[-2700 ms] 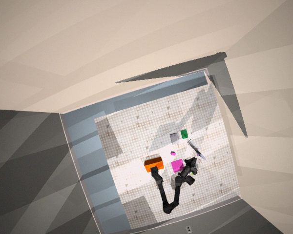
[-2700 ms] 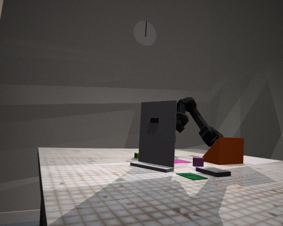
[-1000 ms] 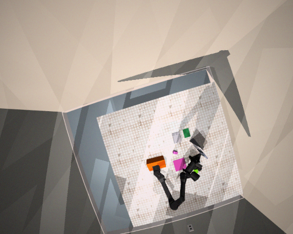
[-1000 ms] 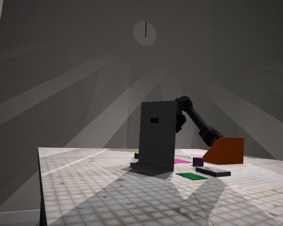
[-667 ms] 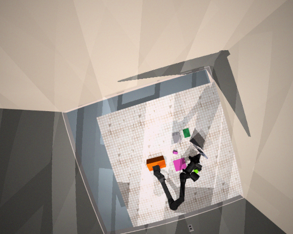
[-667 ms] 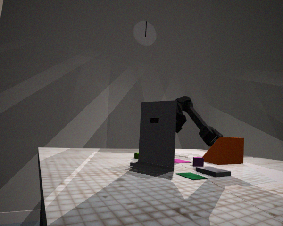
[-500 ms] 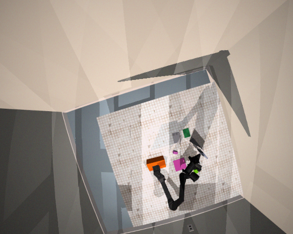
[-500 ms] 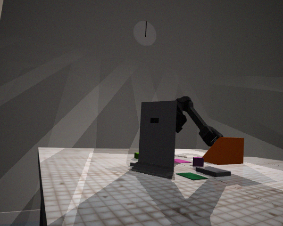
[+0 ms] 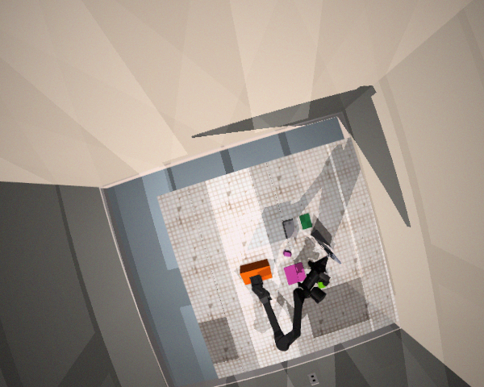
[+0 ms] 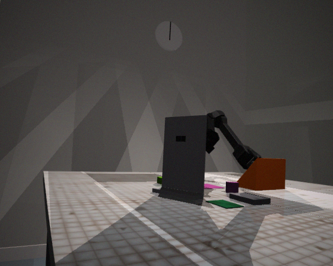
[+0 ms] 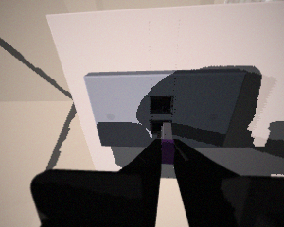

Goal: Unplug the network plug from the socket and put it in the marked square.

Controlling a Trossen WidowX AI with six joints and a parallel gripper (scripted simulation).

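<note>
My gripper tip is 170 mm past the flat magenta square, 110 mm to the left of it and 180 mm above it. From my gripper tip the other things lie so: flat green square: 10 mm behind, 180 mm to the left, 180 mm below; then purple network plug: right at my gripper tip; then upright panel: 40 mm ahead, 10 mm to the left, 60 mm below.
</note>
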